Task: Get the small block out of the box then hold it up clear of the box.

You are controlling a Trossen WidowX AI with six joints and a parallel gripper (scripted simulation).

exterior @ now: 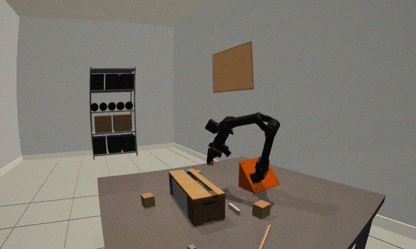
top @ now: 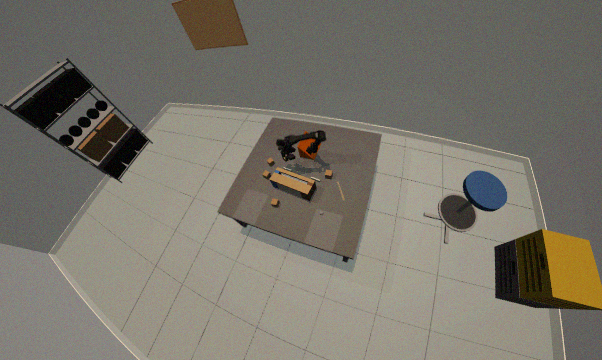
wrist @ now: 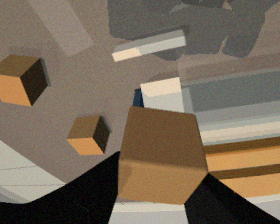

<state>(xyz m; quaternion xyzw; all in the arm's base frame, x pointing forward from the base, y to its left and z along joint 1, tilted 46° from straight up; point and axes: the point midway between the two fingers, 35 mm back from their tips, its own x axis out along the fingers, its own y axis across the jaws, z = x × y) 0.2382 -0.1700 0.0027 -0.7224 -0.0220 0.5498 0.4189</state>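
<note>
My gripper tip is now 1 cm to the right of the tan block and 1 cm past it. The rest, counted from my gripper tip: box 14 cm to the left, 11 cm below, 11 cm ahead; wooden stick 54 cm to the left, 17 cm below, 5 cm ahead.
</note>
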